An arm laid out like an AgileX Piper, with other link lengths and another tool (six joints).
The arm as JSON. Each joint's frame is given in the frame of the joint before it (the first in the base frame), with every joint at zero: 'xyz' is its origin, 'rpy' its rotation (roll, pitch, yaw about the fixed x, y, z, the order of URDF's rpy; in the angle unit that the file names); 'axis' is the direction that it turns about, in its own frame. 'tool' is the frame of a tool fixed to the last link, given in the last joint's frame.
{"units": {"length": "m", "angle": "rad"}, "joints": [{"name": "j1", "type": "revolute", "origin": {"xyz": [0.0, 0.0, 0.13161], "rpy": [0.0, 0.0, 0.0]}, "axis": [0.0, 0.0, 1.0]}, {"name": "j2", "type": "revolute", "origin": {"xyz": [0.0, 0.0, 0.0], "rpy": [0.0, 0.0, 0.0]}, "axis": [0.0, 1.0, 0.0]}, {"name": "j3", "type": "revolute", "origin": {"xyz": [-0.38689, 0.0, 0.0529], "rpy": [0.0, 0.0, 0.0]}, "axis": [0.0, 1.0, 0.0]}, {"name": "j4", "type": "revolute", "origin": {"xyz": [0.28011, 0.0, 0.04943], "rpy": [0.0, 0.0, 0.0]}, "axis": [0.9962, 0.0, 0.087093]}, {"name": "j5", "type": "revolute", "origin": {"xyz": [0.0, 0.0, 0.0], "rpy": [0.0, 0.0, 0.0]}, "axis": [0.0, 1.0, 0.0]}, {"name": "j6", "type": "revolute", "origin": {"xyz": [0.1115, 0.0, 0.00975], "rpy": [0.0, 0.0, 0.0]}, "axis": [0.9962, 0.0, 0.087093]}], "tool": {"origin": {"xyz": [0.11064, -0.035, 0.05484], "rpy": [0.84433, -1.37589, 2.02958]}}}
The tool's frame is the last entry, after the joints.
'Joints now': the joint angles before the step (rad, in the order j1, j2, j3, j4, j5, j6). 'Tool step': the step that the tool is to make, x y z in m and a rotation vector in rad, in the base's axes. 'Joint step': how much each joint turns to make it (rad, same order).
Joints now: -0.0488 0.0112 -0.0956 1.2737 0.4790 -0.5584
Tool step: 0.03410 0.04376 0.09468 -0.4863 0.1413 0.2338
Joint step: 0.0000 0.4057 -0.4424 -0.4157 0.3537 -0.0357
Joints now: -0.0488 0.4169 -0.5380 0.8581 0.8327 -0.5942
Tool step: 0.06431 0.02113 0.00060 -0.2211 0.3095 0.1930
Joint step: 0.1703 0.3902 -0.2836 -0.2754 0.1957 0.1199
